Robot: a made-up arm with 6 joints. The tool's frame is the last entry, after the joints. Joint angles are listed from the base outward.
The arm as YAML. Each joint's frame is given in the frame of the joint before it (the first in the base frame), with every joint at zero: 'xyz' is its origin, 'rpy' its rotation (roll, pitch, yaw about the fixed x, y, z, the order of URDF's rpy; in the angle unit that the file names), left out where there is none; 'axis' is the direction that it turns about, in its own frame. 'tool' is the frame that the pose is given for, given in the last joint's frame.
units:
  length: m
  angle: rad
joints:
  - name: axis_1
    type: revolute
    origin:
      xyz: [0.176, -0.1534, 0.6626]
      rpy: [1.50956, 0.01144, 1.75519]
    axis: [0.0, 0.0, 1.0]
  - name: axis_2
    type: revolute
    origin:
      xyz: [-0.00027, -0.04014, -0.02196]
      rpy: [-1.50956, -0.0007, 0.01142]
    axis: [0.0, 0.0, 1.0]
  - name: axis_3
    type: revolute
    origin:
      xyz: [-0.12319, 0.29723, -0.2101]
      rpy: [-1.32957, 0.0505, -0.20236]
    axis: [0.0, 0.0, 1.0]
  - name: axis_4
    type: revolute
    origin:
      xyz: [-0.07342, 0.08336, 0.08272]
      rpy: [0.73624, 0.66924, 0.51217]
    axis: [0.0, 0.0, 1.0]
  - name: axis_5
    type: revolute
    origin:
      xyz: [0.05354, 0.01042, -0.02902]
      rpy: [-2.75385, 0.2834, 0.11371]
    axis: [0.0, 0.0, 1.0]
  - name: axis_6
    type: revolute
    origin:
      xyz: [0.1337, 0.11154, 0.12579]
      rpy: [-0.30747, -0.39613, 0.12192]
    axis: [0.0, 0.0, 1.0]
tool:
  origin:
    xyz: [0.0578, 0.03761, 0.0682]
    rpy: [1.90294, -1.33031, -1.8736]
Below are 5 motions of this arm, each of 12 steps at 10 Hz.
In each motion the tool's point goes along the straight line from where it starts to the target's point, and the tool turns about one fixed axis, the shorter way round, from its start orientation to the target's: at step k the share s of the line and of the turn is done. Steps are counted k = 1, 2, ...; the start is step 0. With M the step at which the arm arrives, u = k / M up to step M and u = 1 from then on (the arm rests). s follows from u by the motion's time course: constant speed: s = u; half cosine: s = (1 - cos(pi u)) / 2; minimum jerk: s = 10 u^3 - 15 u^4 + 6 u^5.
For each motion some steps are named. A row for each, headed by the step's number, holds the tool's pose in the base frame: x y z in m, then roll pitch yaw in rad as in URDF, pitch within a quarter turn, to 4 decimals.
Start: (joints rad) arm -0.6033 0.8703 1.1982 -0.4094 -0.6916 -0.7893
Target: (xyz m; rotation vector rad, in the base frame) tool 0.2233 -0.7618 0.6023 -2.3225 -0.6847 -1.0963
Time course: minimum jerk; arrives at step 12
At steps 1, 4, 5, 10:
1: 0.4817 -0.6341 0.6896 -1.9539 -0.9684 0.8487
4: 0.4285 -0.6604 0.6716 -2.1284 -0.9412 0.7602
5: 0.3930 -0.6779 0.6596 -2.2439 -0.9282 0.6988
10: 0.2325 -0.7572 0.6054 -2.7619 -0.9236 0.4136

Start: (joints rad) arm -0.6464 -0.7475 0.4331 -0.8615 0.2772 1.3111
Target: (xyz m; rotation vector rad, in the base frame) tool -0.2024 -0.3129 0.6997 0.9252 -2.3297 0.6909
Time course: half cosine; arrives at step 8
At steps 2, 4, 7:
2: -0.2814 -0.4262 0.6113 -2.8242 -0.1816 -2.3375
4: -0.2487 -0.3792 0.6479 -2.8261 -0.3930 -2.4026
7: -0.2059 -0.3180 0.6958 -2.8029 -0.6684 -2.5005

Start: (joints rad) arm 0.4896 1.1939 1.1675 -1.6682 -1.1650 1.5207
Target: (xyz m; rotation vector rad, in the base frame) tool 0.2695 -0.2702 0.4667 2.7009 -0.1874 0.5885
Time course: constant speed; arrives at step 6
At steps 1, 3, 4, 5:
1: 0.3580 -0.2202 0.4681 2.7553 -0.3115 0.1581
3: 0.3226 -0.2402 0.4676 2.7591 -0.3627 0.0742
4: 0.3049 -0.2502 0.4673 2.7627 -0.3881 0.0315
5: 0.2872 -0.2602 0.4670 2.7676 -0.4134 -0.0118

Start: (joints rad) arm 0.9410 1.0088 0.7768 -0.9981 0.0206 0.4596
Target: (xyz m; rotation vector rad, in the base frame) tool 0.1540 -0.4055 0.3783 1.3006 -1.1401 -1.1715
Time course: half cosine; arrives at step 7
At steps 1, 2, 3, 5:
1: 0.4315 -0.2097 0.3291 2.6991 0.6526 -0.3041
2: 0.3910 -0.2383 0.3363 2.4788 0.6527 -0.5345
3: 0.3325 -0.2796 0.3467 2.1798 0.5842 -0.8482
5: 0.2090 -0.3667 0.3686 1.7269 0.2468 -1.3361

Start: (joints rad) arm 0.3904 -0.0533 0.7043 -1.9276 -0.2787 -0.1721
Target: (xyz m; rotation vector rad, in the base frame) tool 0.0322 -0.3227 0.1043 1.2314 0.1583 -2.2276
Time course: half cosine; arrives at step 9
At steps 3, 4, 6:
3: 0.0451 -0.4868 0.3541 1.4381 1.0100 -1.6483
4: 0.0423 -0.4511 0.2997 1.1809 1.0319 -1.8031
6: 0.0365 -0.3774 0.1876 0.6418 1.0086 -2.1309

